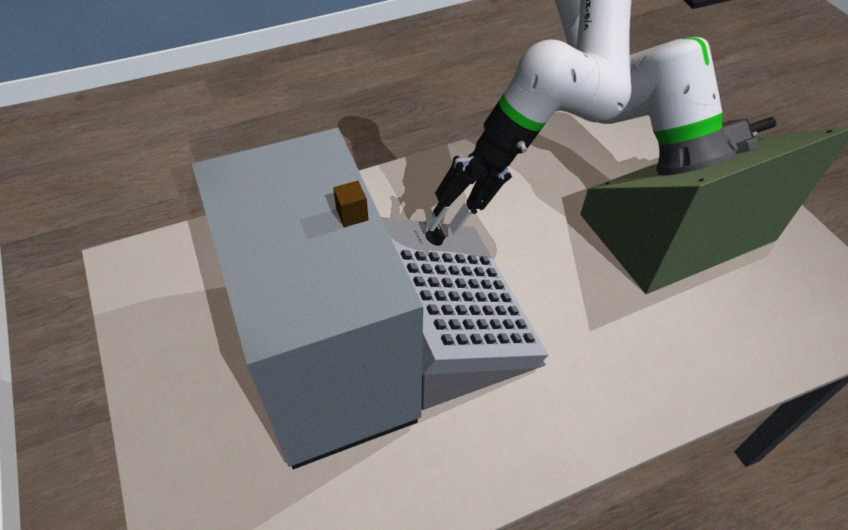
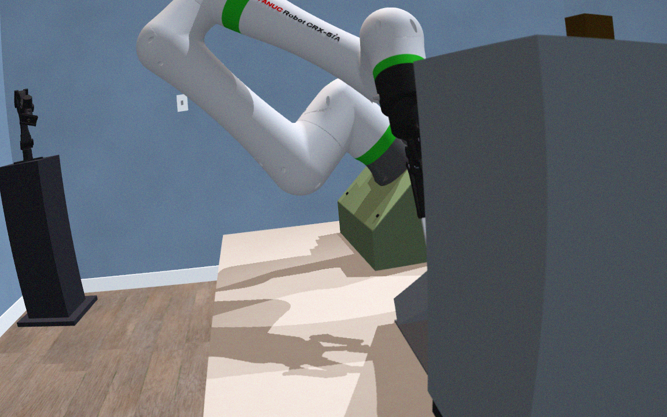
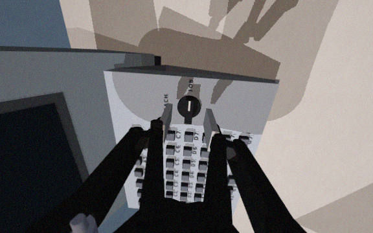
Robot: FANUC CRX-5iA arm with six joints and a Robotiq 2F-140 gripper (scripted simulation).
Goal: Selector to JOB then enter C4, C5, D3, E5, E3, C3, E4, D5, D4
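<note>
My gripper is now 20 mm short of the selector knob and 40 mm above it. The rest, counted from my hand: C5 key 50 mm ahead, 130 mm to the left, 30 mm below.
</note>
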